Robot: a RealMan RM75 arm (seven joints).
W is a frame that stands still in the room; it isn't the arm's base.
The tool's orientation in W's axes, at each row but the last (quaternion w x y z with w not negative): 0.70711 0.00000 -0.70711 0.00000; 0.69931 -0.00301 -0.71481 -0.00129; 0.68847 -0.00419 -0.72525 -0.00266; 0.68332 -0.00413 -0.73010 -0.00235; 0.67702 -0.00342 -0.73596 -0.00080; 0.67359 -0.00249 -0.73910 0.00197; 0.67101 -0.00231 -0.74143 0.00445; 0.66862 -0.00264 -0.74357 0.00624; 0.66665 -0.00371 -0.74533 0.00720
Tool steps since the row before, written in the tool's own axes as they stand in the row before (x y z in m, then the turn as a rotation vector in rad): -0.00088 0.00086 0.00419 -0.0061 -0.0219 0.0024; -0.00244 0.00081 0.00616 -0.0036 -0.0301 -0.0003; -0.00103 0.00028 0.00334 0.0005 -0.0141 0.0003; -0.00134 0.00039 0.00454 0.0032 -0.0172 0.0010; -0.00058 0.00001 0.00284 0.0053 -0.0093 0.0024; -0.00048 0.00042 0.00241 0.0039 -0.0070 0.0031; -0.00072 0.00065 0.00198 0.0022 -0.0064 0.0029; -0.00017 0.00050 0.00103 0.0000 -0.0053 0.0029; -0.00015 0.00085 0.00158 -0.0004 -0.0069 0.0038
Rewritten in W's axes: -0.00419 0.00086 -0.00088 -0.0024 -0.0219 -0.0061; -0.00610 0.00084 -0.00258 0.0002 -0.0301 -0.0035; -0.00328 0.00031 -0.00120 -0.0005 -0.0141 0.0005; -0.00444 0.00043 -0.00164 -0.0014 -0.0172 0.0032; -0.00278 0.00002 -0.00081 -0.0029 -0.0093 0.0051; -0.00235 0.00042 -0.00070 -0.0035 -0.0070 0.0036; -0.00190 0.00064 -0.00092 -0.0031 -0.0064 0.0020; -0.00101 0.00049 -0.00028 -0.0029 -0.0053 -0.0002; -0.00156 0.00084 -0.00034 -0.0037 -0.0069 -0.0007
